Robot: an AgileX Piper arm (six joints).
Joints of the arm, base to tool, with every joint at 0 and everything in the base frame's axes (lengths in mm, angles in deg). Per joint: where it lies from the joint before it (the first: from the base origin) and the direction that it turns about. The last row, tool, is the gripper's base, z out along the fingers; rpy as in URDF.
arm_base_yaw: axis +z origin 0 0 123
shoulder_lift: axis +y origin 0 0 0
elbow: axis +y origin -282.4 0 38.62
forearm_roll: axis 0.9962 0 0.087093 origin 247.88 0 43.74
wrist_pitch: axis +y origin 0 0 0
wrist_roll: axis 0.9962 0 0.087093 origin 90.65 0 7.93
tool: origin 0 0 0 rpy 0 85 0
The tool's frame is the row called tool.
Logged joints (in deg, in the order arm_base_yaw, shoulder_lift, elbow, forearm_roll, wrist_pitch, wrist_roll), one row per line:
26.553 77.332 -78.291 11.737 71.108 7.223
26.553 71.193 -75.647 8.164 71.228 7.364
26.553 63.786 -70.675 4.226 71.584 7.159
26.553 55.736 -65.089 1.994 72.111 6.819
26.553 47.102 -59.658 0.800 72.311 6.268
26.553 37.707 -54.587 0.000 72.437 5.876
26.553 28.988 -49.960 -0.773 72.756 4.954
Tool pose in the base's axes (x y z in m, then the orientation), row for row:
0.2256 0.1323 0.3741 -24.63 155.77 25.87
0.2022 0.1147 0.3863 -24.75 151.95 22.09
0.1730 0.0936 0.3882 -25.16 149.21 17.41
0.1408 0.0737 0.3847 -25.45 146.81 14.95
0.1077 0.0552 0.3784 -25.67 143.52 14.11
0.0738 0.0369 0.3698 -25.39 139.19 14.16
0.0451 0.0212 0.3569 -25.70 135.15 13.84
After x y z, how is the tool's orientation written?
As a rotation vector, in degrees.
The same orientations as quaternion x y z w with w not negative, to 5 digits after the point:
-0.15173 0.95962 0.15937 0.17526
-0.15552 0.95479 0.13880 0.21193
-0.16039 0.95117 0.11098 0.23926
-0.16406 0.94642 0.09638 0.26094
-0.16780 0.93818 0.09224 0.28837
-0.16893 0.92608 0.09421 0.32397
-0.17368 0.91335 0.09353 0.35620

